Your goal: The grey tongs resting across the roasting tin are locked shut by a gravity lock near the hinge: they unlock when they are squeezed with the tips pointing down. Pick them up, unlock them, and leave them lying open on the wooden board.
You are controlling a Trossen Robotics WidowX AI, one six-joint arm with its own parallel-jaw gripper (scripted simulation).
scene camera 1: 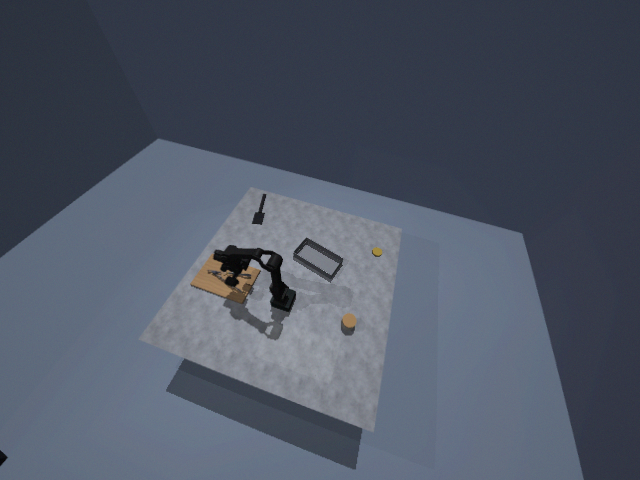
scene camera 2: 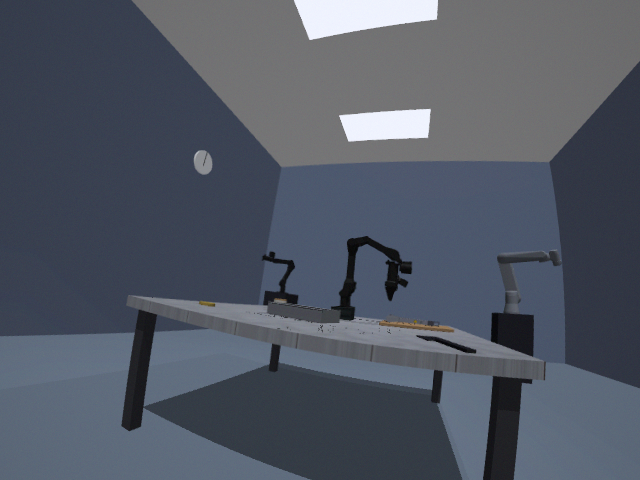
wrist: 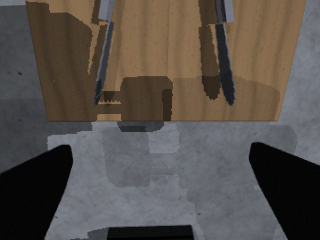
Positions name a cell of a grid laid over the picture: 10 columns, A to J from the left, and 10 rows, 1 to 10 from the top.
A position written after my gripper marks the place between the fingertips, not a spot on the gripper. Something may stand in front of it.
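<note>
There's a wooden board (scene camera 1: D6) (wrist: F3) here, and a roasting tin (scene camera 1: F6) too. As for my gripper (wrist: F7), it's open and it's holding nothing.
</note>
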